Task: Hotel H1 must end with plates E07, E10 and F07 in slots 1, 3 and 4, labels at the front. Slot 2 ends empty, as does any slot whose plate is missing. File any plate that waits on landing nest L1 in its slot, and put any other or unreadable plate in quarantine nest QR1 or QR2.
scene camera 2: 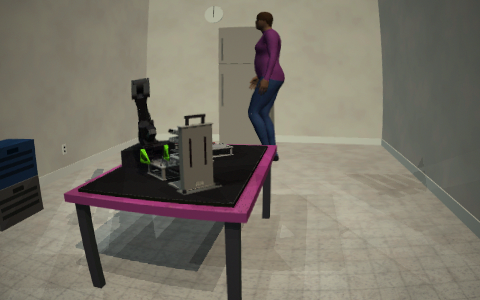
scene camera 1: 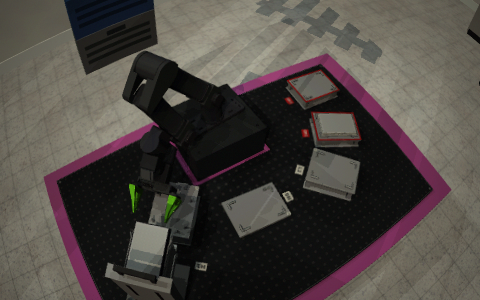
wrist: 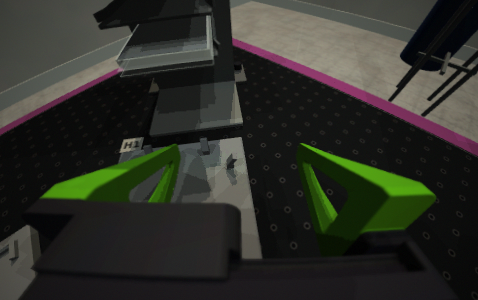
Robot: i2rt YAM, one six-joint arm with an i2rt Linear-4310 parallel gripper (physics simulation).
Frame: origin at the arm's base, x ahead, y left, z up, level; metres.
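Seen in the pictures: gripper, between the fingertips: (scene camera 2: 159, 161) (scene camera 1: 149, 217) (wrist: 238, 150); arm's base, origin of its link: (scene camera 1: 212, 118).
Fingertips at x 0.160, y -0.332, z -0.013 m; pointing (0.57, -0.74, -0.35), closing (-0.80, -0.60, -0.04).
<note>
Pixels of each thing's top centre, then the offset from my fingertips to it. "pt": a spot on its surface instead.
- white plate, centre of its top: (scene camera 1: 146, 248) dx +0.135, dy -0.063, dz +0.151 m
- clear plate, centre of its top: (wrist: 170, 26) dx +0.135, dy -0.063, dz +0.044 m
- Landing nest L1, centre of its top: (scene camera 1: 335, 169) (scene camera 2: 215, 145) dx +0.189, dy +0.527, dz -0.024 m
- red-rimmed quarantine nest, a spot on its surface: (scene camera 1: 359, 131) pt dx +0.124, dy +0.760, dz -0.081 m
- pale plate, centre of its top: (scene camera 1: 337, 123) dx +0.070, dy +0.672, dz -0.026 m
- low grey nest, centre of its top: (scene camera 1: 256, 207) dx +0.124, dy +0.275, dz -0.062 m
- H1 tag, centre of its top: (wrist: 132, 144) (scene camera 1: 201, 266) dx +0.170, dy +0.042, dz -0.080 m
Hotel H1 (scene camera 1: 160, 288) (scene camera 2: 196, 160) (wrist: 225, 30) stands at one end of the table. In scene camera 1 a white plate (scene camera 1: 151, 240) is in its upper part. In the wrist view a clear plate (wrist: 167, 56) sits in a low slot, below a dark shelf; I cannot read any plate code or slot number. My gripper (scene camera 1: 150, 216) (scene camera 2: 156, 154) (wrist: 238, 150) is open and empty, low above the grey stand before the hotel. Landing nest L1 (scene camera 1: 332, 172) is bare. One red-rimmed quarantine nest (scene camera 1: 359, 131) holds a pale plate (scene camera 1: 337, 124); the other (scene camera 1: 312, 85) is bare.
The grey stand (scene camera 1: 191, 220) (wrist: 240, 190) has upright corner pegs. A low grey nest (scene camera 1: 256, 209) lies between it and L1. The H1 tag (scene camera 1: 201, 266) (wrist: 131, 145) lies beside the hotel. A person (scene camera 2: 267, 65) stands beyond the table.
</note>
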